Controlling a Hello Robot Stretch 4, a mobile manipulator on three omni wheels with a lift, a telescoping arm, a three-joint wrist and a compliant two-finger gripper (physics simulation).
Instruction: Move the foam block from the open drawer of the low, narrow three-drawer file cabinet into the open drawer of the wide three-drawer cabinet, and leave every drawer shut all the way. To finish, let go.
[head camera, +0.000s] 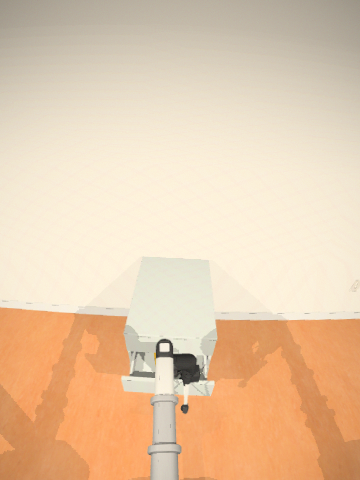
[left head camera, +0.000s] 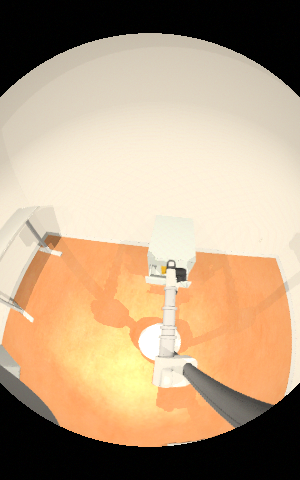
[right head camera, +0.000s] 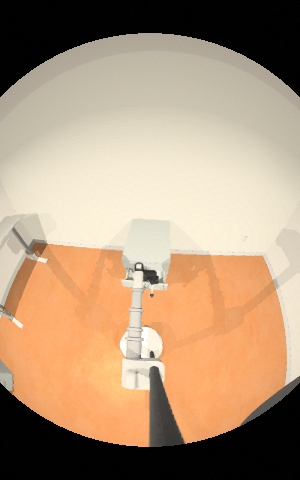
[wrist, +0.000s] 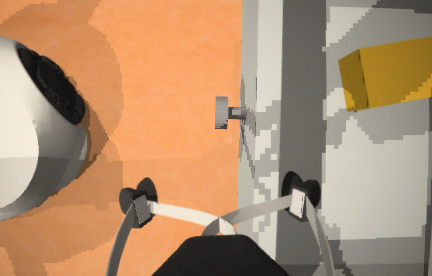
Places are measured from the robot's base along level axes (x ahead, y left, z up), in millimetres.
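Pixels of known places: gripper, fingertip midpoint: (head camera: 183, 394) (left head camera: 175, 285) (wrist: 219, 190); robot's base at its link origin: (left head camera: 158, 340) (right head camera: 141, 343).
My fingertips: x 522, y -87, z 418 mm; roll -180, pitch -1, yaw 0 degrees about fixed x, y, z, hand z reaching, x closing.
Ahead of a thing's pixels: the offset from my fingertips to its top centre. "pt": to the spot under its first point.
The low, narrow file cabinet {pt dx +379, dy +47, dz +201 mm} (head camera: 172, 300) (left head camera: 173, 240) (right head camera: 147, 240) stands against the wall. Its open drawer (head camera: 137, 384) (wrist: 269, 50) sticks out towards the robot. The yellow foam block {dx +193, dy +107, dz -9 mm} (left head camera: 163, 270) (wrist: 395, 75) lies inside this drawer, at the upper right of the wrist view. My gripper (wrist: 219, 190) is open with no object between its fingers. In the wrist view one fingertip is over the floor outside the drawer front and the other is over the drawer's inside edge, apart from the block. The wide three-drawer cabinet cannot be made out for certain.
A round knob {pt dx +5, dy +73, dz +4 mm} (wrist: 221, 112) sticks out from the drawer front. My base (left head camera: 152, 341) (right head camera: 155, 342) is on the floor before the cabinet. A table-like piece with metal legs (left head camera: 37, 235) (right head camera: 22, 242) stands at the left wall. Part of a grey box (left head camera: 9, 364) (right head camera: 6, 380) shows at lower left.
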